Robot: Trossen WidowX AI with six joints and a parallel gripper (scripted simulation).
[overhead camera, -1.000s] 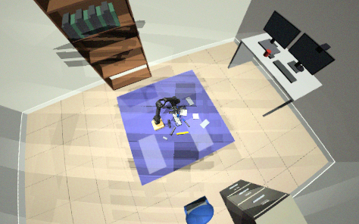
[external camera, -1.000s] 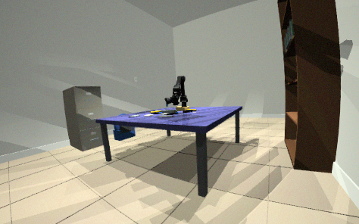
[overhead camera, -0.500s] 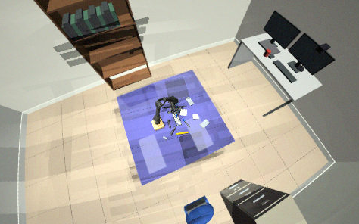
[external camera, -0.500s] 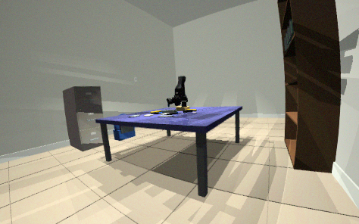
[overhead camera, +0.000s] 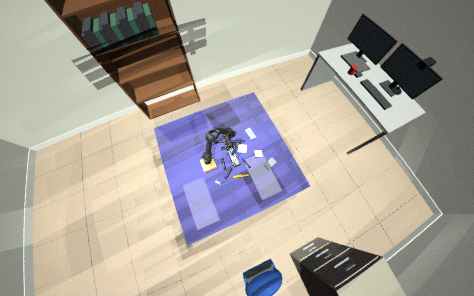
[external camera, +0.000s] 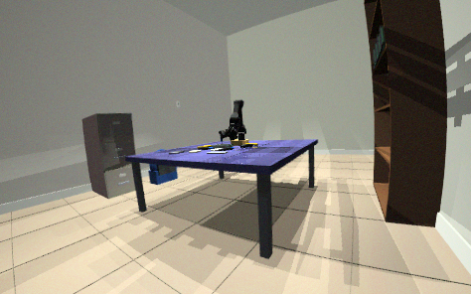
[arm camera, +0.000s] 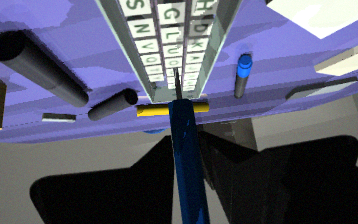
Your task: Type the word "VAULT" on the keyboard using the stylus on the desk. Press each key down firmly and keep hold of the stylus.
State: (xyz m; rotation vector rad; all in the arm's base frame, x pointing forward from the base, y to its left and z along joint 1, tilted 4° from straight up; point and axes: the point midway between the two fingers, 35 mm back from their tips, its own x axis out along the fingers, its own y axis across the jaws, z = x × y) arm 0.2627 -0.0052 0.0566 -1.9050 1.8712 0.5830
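Right now my gripper tip is 120 mm short of the white paper, 50 mm to the right of it and 80 mm above it. Also, from my gripper tip: blue stylus: 10 mm below; then yellow pen: 220 mm to the right, 80 mm below.
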